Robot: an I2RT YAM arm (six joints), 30 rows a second.
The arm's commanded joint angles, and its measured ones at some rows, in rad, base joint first. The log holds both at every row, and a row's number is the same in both.
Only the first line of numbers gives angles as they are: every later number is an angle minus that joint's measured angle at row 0.
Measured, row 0:
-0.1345, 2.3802, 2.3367, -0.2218, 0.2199, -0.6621
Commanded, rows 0 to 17:
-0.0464, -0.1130, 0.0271, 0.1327, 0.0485, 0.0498
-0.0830, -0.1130, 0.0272, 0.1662, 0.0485, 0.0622
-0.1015, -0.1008, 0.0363, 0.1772, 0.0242, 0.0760
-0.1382, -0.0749, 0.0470, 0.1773, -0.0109, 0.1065
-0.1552, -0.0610, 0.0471, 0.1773, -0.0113, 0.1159
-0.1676, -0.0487, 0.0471, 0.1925, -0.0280, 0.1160
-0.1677, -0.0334, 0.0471, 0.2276, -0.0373, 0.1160
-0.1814, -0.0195, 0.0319, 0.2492, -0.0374, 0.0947
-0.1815, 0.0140, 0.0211, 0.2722, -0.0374, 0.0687
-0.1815, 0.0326, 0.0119, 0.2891, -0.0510, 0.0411
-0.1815, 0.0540, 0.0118, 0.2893, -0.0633, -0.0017
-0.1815, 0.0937, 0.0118, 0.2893, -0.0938, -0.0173
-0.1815, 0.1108, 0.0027, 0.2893, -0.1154, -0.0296
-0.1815, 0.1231, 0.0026, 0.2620, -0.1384, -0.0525
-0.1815, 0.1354, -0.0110, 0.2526, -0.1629, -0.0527
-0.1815, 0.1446, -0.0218, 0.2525, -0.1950, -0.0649
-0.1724, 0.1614, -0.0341, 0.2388, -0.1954, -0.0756
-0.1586, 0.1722, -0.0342, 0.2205, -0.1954, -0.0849
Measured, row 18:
-0.2044, 0.1316, -0.0179, 0.2357, -0.1163, -0.0324
